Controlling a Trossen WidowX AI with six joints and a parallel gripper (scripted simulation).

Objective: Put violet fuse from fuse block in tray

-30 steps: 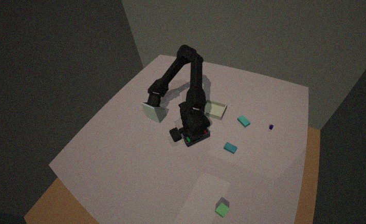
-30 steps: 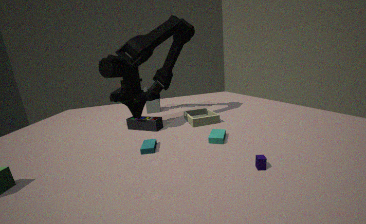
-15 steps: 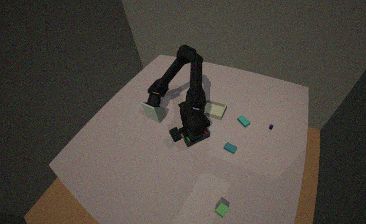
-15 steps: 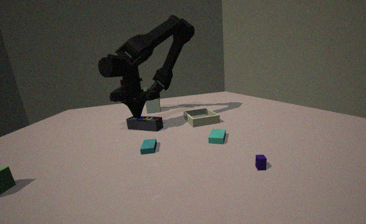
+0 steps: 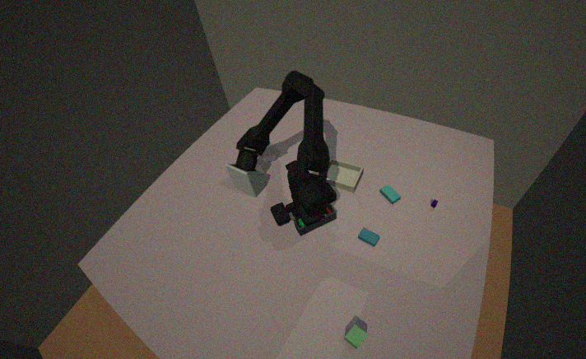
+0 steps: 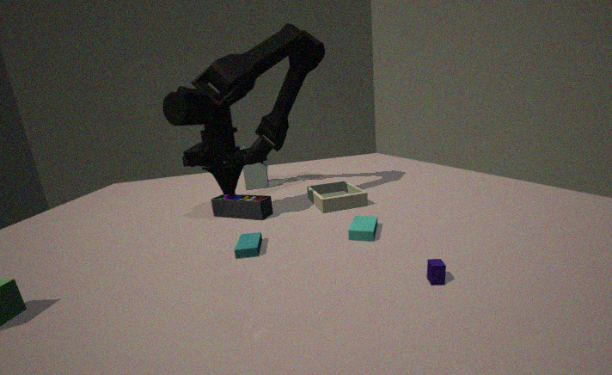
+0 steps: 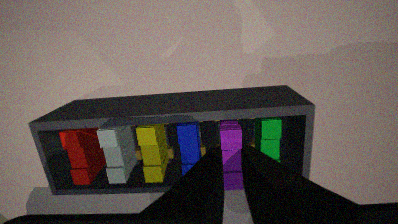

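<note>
The cream tray is 24 cm to the left of my gripper tip, 4 cm below it and 1 cm ahead of it. From my gripper tip the other things lie so: green cube 28 cm ahead, 24 cm to the right, 2 cm below; dark purple cube 35 cm ahead, 26 cm to the left, 3 cm below; violet fuse 1 cm below.
</note>
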